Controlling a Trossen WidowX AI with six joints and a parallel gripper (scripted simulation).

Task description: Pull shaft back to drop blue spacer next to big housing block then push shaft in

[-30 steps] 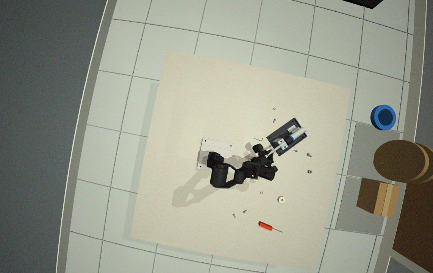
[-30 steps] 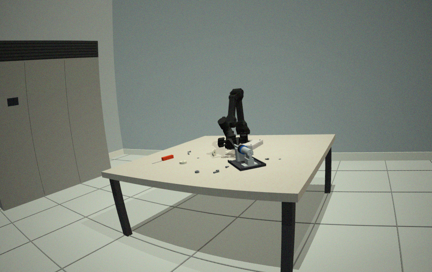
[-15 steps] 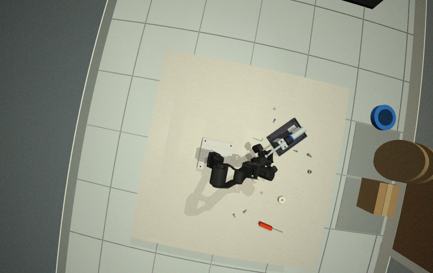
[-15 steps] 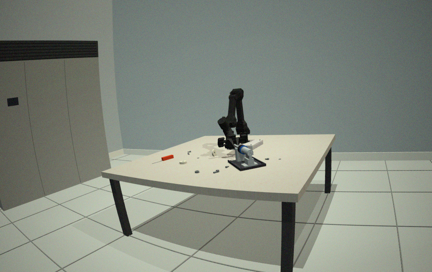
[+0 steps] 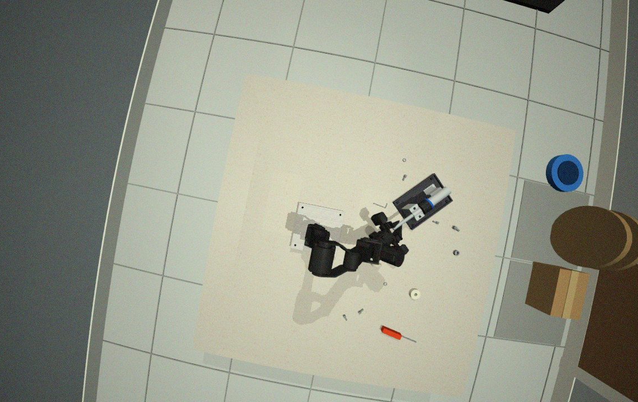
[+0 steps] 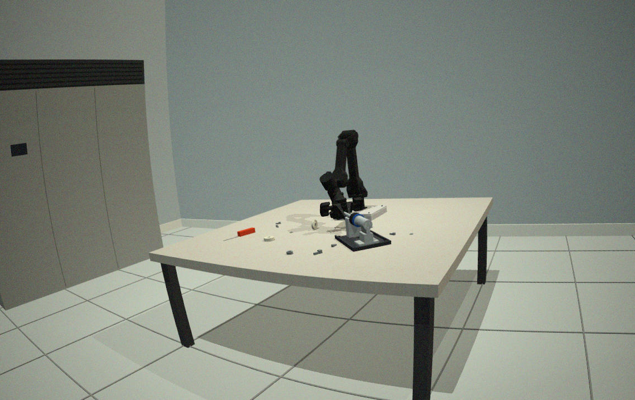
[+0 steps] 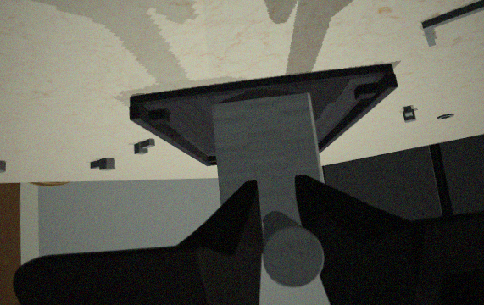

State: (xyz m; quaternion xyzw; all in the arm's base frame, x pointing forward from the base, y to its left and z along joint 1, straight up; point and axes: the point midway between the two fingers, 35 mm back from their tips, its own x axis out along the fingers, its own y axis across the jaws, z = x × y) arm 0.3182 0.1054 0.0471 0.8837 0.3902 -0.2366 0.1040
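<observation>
My gripper tip is 50 mm to the right of the grey shaft, 40 mm short of it and 20 mm below it. The rest, counted from my gripper tip: white ring (300 mm to the right, 170 mm ahead, 60 mm below); then blue spacer (100 mm to the left, 90 mm ahead, 20 mm above).
</observation>
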